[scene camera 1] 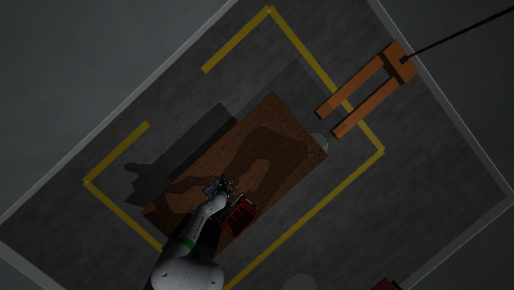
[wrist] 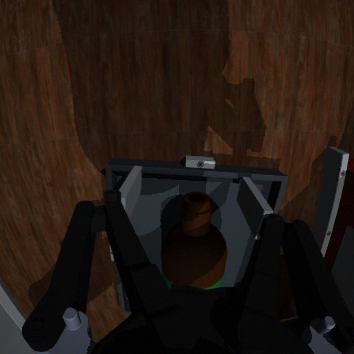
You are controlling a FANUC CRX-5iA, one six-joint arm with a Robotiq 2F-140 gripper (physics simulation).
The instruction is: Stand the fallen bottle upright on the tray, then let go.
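Frame: origin at the arm's base, x back, y right, z up, level; centimetres.
Where they show: gripper, fingertip midpoint: (scene camera 1: 227,183) (wrist: 190,183).
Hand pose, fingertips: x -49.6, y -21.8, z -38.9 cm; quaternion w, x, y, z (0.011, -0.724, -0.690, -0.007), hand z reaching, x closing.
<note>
Each offset is from my fingertips to the top centre of the thing. "spot": to the spot under its first point. Level surfaces: height alone.
A brown bottle with a green band @[dx +8.4, dy +0.9, dz +5.3 cm] (wrist: 195,255) appears to lie on its side in the grey tray @[dx +11.2, dy +0.7, dz +0.0 cm] (wrist: 240,170) (scene camera 1: 209,188), in the wrist view. Its neck and open mouth point to the tray wall with the small metal latch. The gripper's black linkage hides its base and most of the band. My gripper (wrist: 190,183) (scene camera 1: 223,184) is open over the tray, one flat grey pad on each side of the neck and apart from it. The bottle cannot be made out in the scene view.
A red crate @[dx +9.1, dy +29.5, dz +14.9 cm] (scene camera 1: 246,227) (wrist: 349,200) stands close beside the tray, with a pale metal bar @[spot: dx +1.3, dy +17.7, dz +0.4 cm] (wrist: 334,200) at its side. Both are on the wooden table @[dz -2.6 cm] (scene camera 1: 276,107) (wrist: 150,50). An orange fork (scene camera 1: 351,86) is beyond the table's far end. Yellow lines (scene camera 1: 300,45) mark the floor.
</note>
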